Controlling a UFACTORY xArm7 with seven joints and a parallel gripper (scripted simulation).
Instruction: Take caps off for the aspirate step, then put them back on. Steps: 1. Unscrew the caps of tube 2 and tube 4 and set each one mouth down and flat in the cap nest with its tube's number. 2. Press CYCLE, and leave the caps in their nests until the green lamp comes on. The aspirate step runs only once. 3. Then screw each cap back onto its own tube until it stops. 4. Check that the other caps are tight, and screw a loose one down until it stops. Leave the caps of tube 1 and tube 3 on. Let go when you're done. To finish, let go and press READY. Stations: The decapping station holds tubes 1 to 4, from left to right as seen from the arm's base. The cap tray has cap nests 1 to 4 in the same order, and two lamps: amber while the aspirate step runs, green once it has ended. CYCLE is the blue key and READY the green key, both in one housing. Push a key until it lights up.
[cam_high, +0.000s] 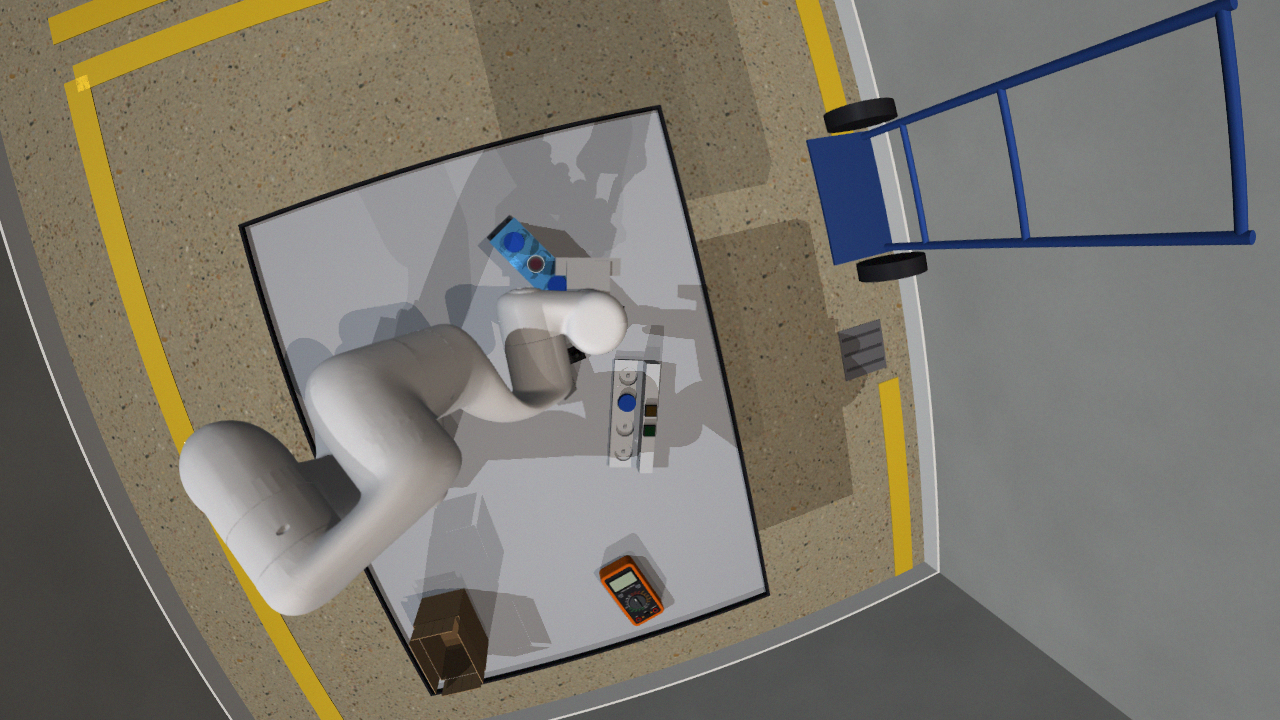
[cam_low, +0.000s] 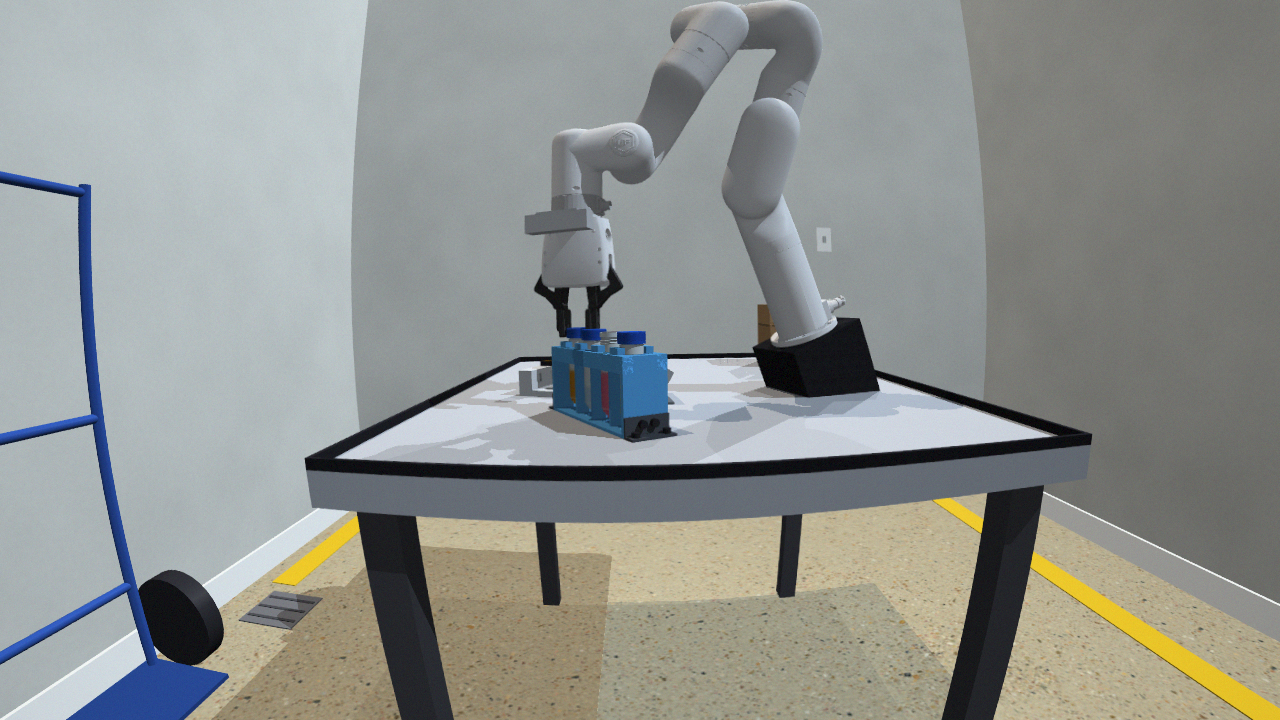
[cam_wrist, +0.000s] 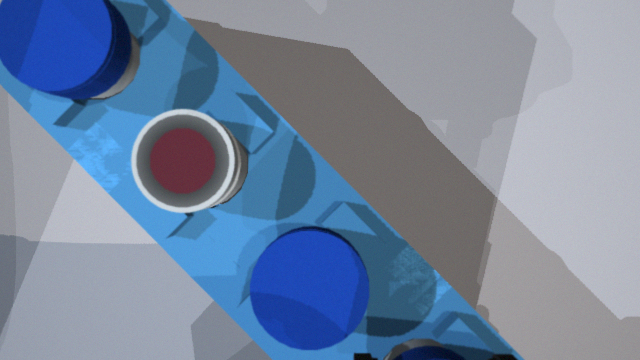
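Right now the threaded tube neck is 1 cm below my hand. The rest, counted from my hand: key housing (11 cm behind, 8 cm to the right, 8 cm below); then blue cycle key (13 cm behind, 6 cm to the right, 6 cm below); then green ready key (13 cm behind, 10 cm to the right, 6 cm below).
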